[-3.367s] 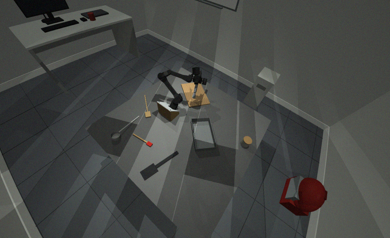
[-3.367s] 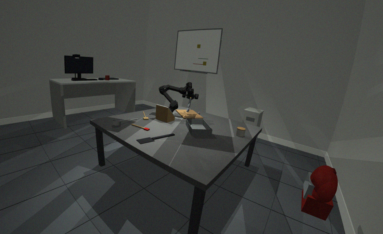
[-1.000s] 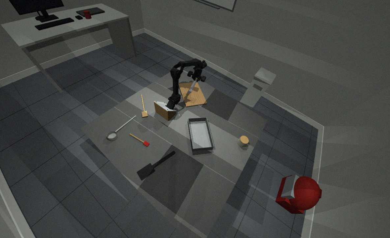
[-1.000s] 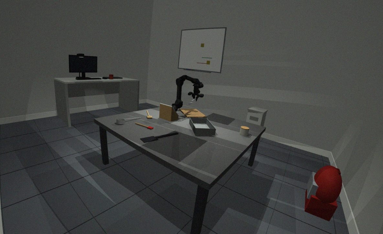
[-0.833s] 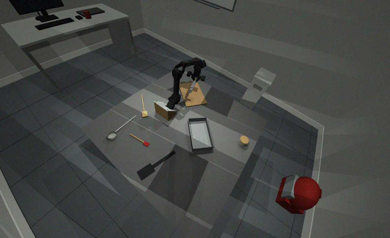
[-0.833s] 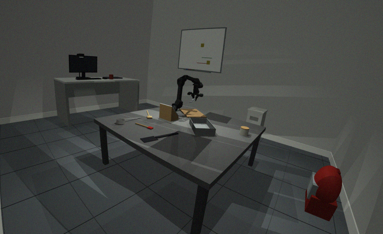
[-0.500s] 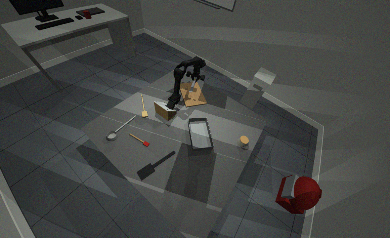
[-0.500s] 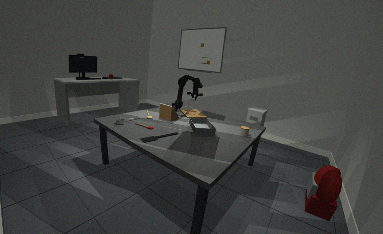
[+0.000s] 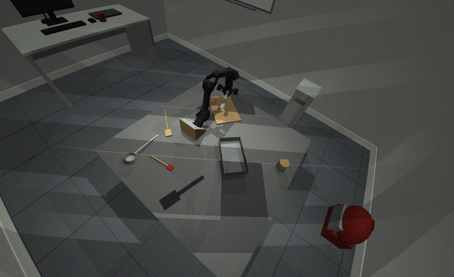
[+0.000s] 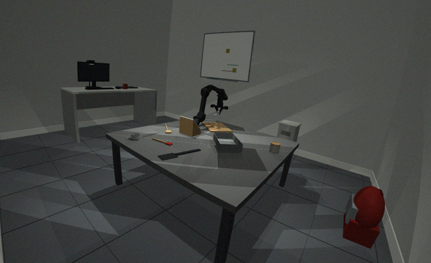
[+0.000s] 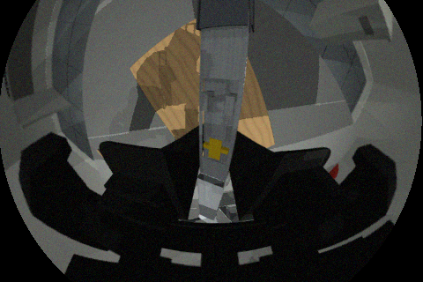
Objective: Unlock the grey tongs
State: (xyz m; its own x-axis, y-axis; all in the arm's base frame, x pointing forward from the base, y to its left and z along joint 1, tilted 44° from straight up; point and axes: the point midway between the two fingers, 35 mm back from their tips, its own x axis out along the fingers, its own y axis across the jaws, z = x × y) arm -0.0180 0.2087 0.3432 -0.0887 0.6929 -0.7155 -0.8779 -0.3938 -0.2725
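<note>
The wooden board lies 14 cm below my gripper tip and 2 cm to the right of it. Round my gripper tip: red-tipped spatula (77 cm to the right, 14 cm below, 9 cm ahead); roasting tin (40 cm ahead, 37 cm to the right, 11 cm below); yellow lock piece (4 cm above).
</note>
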